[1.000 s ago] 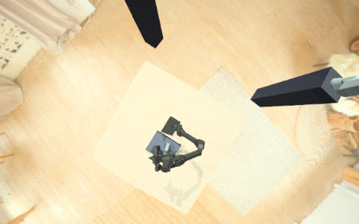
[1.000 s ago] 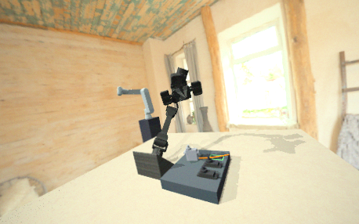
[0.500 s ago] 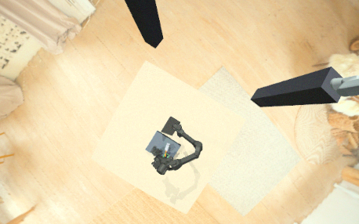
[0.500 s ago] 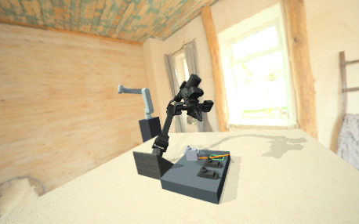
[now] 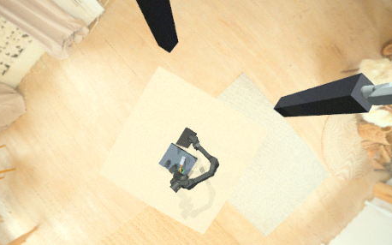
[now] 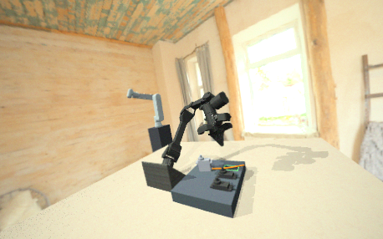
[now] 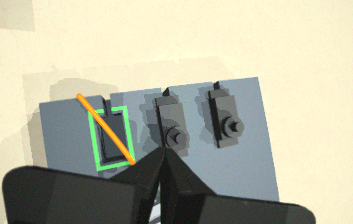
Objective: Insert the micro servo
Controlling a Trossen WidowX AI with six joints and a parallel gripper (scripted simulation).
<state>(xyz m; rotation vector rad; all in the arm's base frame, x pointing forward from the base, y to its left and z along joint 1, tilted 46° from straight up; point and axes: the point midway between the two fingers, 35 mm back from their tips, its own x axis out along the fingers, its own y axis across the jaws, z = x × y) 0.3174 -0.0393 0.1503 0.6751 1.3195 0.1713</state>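
Right now the robot deck is 90 mm behind my gripper tip, 40 mm to the right of it and 150 mm below it.
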